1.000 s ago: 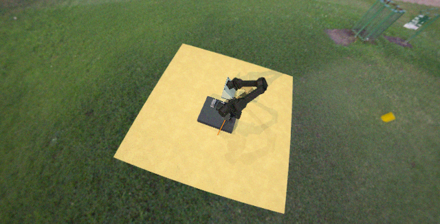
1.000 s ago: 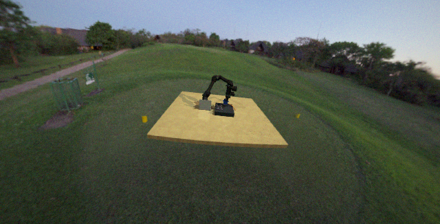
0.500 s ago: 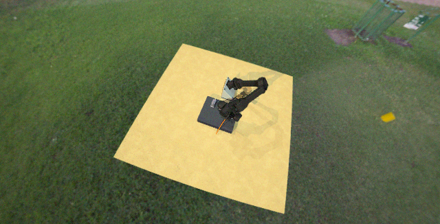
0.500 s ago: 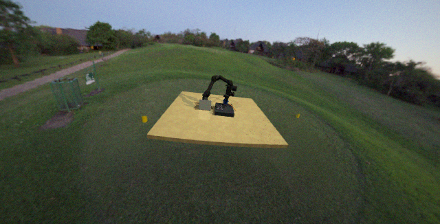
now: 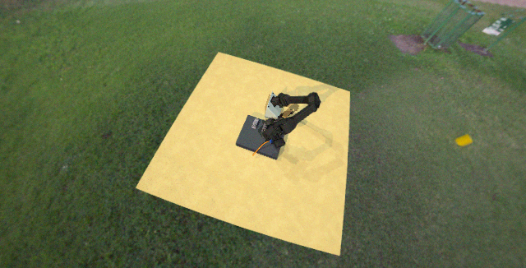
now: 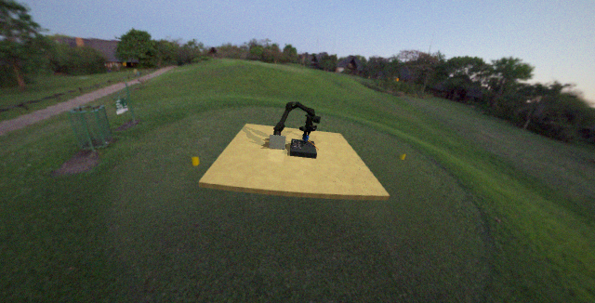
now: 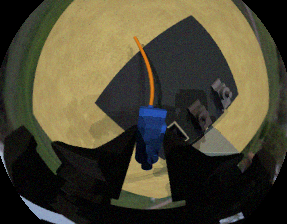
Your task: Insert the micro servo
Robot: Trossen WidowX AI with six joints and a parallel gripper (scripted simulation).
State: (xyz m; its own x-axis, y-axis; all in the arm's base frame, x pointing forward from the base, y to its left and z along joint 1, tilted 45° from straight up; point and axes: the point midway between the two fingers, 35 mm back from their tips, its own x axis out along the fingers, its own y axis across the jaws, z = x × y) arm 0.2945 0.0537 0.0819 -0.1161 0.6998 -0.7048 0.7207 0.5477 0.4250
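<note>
Right now the dark deck is 10 cm below my gripper tip, 7 cm to the right of it and 2 cm ahead of it.
</note>
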